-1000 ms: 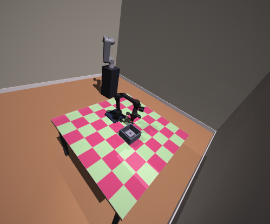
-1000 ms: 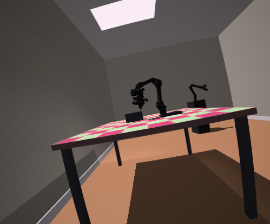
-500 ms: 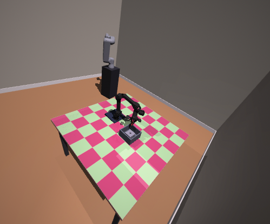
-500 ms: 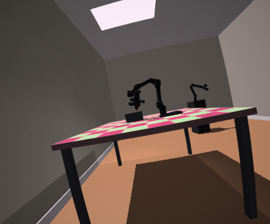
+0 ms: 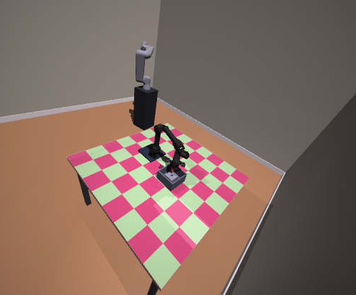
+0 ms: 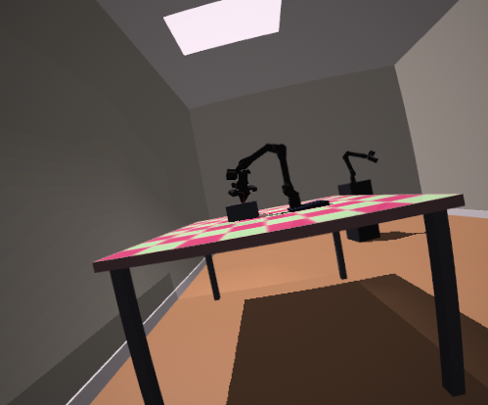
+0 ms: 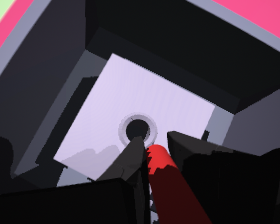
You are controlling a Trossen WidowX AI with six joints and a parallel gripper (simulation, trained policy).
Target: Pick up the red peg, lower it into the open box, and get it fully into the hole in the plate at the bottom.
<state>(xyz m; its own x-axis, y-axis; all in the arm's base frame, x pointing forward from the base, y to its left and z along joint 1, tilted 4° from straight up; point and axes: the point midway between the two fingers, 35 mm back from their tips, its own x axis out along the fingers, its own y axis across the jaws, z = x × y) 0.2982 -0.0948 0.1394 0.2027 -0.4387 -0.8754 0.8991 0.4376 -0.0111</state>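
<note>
My gripper tip is 10 mm past the red peg, 20 mm to the right of it and 30 mm below it. The rest, counted from my gripper tip: dark grey box 10 mm ahead, 10 mm to the right, 80 mm below.
</note>
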